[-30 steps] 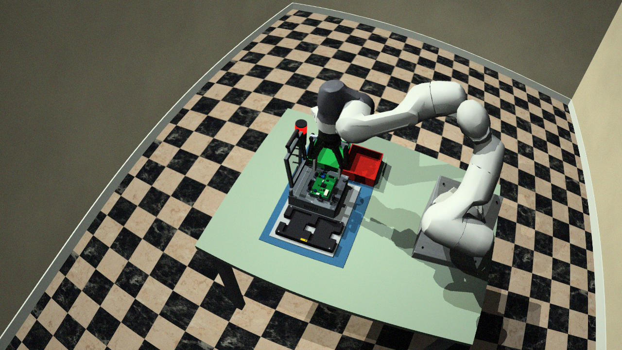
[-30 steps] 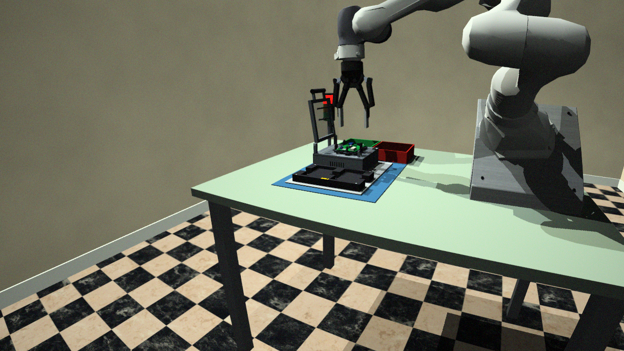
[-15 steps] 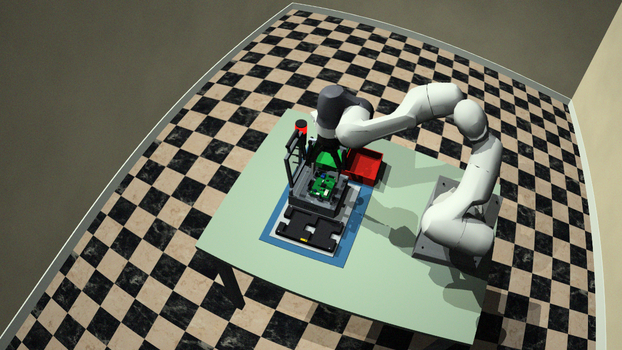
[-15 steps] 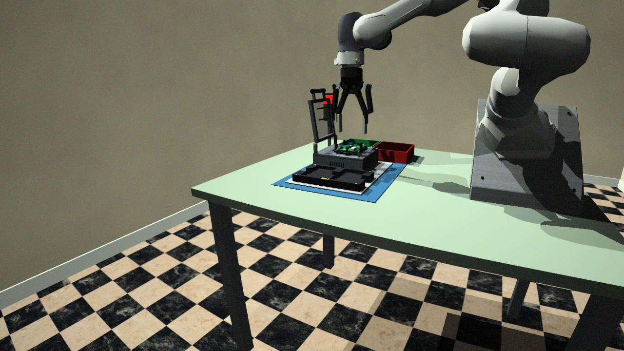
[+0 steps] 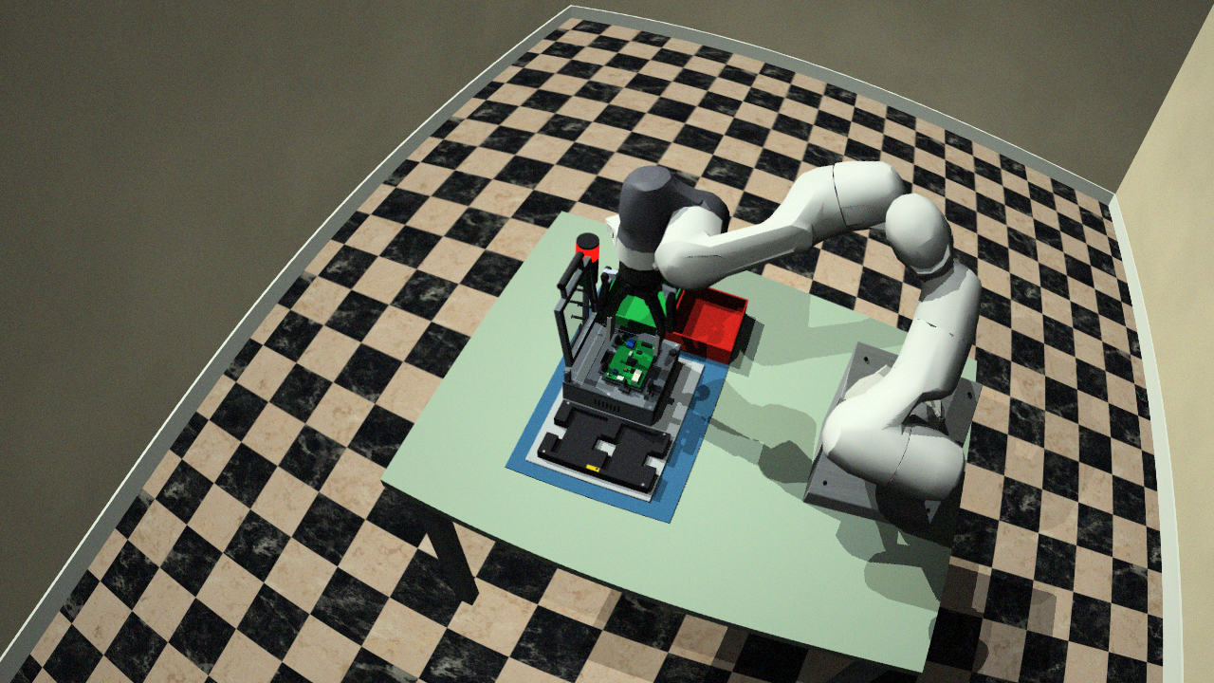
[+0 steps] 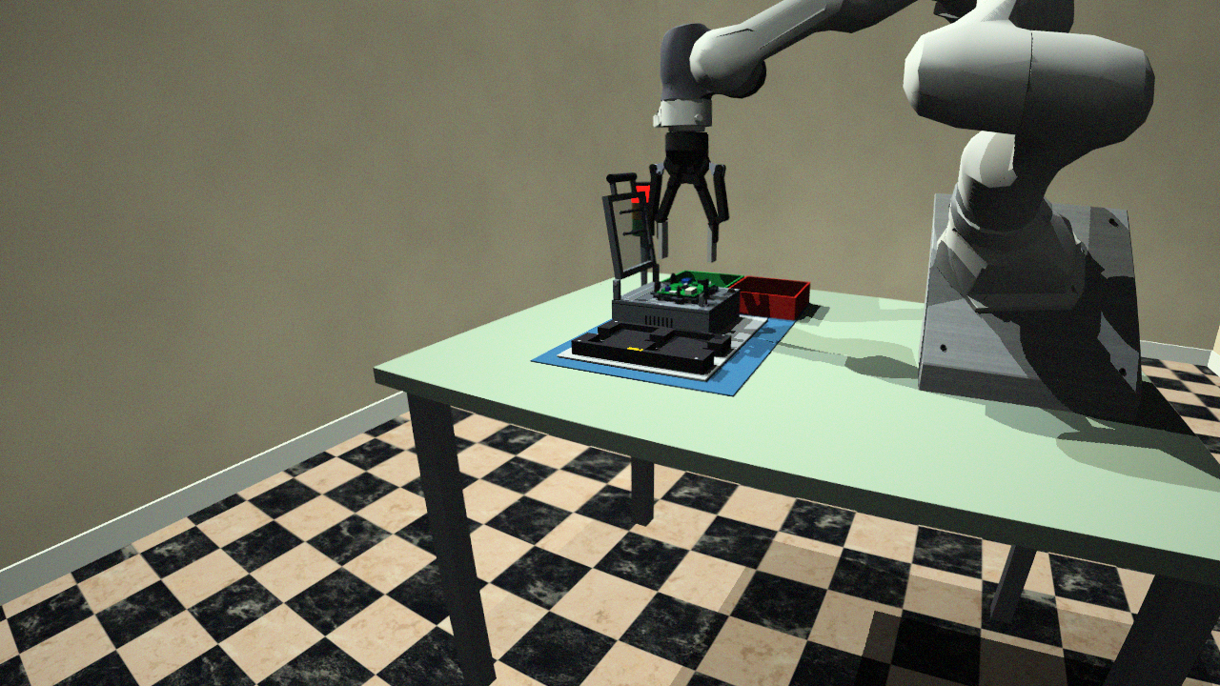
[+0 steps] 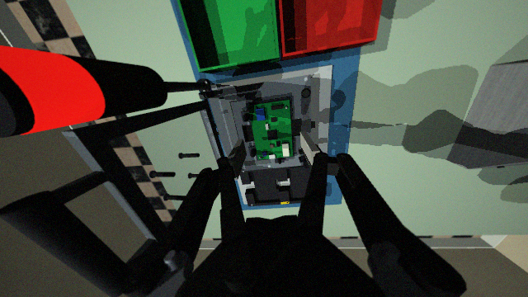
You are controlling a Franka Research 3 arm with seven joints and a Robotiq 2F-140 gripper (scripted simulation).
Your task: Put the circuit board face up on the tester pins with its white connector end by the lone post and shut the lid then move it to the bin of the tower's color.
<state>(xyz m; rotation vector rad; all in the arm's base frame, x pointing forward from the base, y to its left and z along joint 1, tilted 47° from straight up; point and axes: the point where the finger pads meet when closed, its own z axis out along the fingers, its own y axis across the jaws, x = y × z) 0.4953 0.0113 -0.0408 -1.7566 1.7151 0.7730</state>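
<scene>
My gripper is now 8 cm above the green circuit board. Round my hand: tester plate: 1 cm ahead, 1 cm to the left, 8 cm below; tester lid: 11 cm ahead, 3 cm above; green bin: 5 cm ahead, 20 cm to the right, 14 cm below.
</scene>
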